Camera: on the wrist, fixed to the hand. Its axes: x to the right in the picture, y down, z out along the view.
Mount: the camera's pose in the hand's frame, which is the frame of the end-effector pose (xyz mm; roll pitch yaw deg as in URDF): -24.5 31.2 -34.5 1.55 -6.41 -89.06
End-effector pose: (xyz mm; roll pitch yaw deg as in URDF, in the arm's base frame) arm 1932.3 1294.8 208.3 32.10 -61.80 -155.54
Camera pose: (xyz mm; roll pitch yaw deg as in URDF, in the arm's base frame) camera 1951.2 1254.2 180.7 65.95 10.98 137.85
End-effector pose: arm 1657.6 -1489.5 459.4 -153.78 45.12 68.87
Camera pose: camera 1696.1 -1509.9 488.9 -131.33 -13.15 143.90
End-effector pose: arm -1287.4 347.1 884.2 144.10 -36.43 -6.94
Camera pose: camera -1334.8 347.8 906.9 136.29 32.13 53.89
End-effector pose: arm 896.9 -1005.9 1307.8 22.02 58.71 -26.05
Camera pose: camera 888.3 -955.1 1318.2 -57.93 8.84 -129.00
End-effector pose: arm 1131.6 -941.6 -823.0 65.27 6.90 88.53
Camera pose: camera 1086.6 -963.1 -806.3 -10.04 58.38 -10.98
